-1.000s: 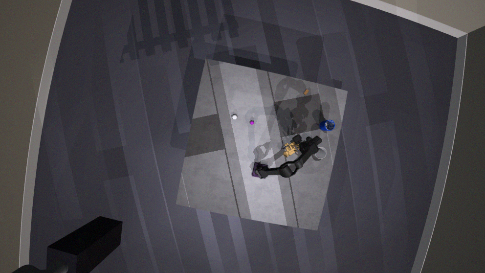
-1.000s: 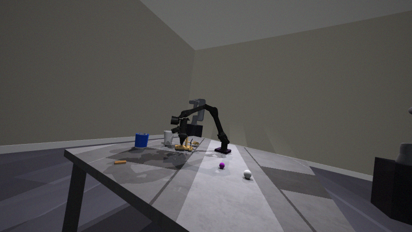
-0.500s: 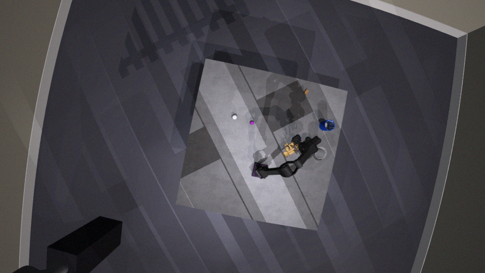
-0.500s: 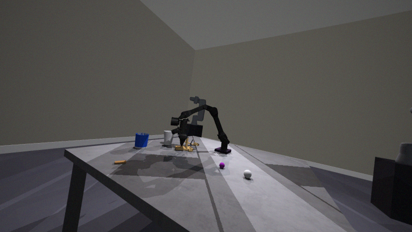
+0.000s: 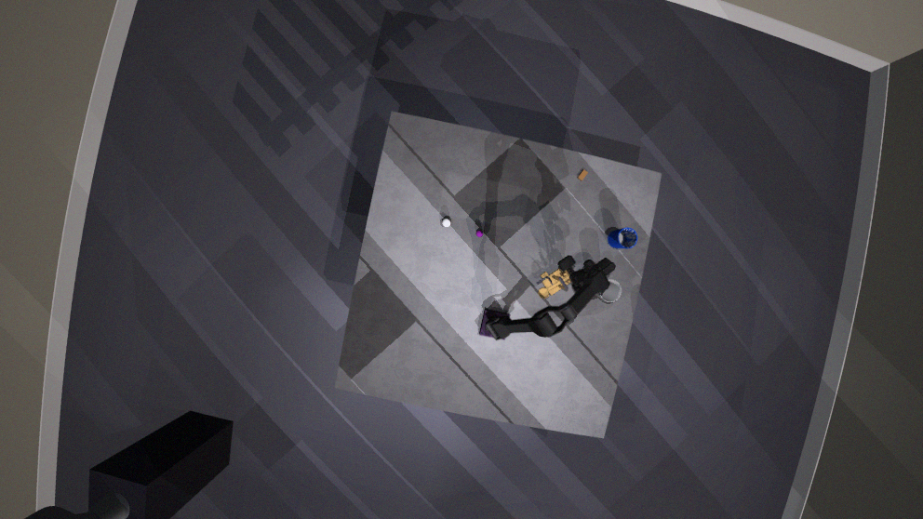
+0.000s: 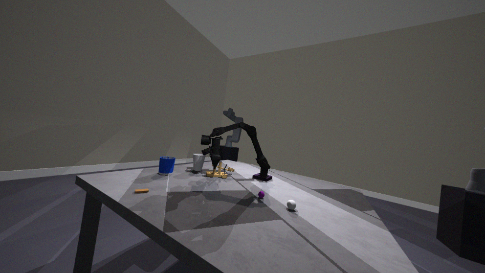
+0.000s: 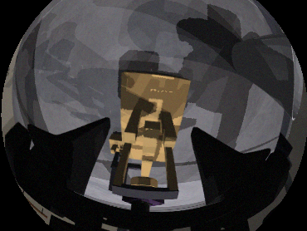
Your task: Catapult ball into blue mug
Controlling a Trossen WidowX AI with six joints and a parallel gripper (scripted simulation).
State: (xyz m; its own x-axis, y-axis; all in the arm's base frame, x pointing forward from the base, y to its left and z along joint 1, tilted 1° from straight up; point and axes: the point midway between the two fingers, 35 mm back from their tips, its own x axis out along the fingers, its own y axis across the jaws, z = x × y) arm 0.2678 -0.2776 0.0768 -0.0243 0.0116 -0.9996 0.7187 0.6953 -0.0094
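My gripper tip is 410 mm to the right of the purple ball, 120 mm short of it and 40 mm above it. Round my gripper tip: blue mug: 220 mm to the right, 210 mm ahead, 30 mm below; then wooden catapult: 60 mm to the left, 40 mm behind; then white cup: 170 mm to the right, 30 mm behind, 20 mm below.
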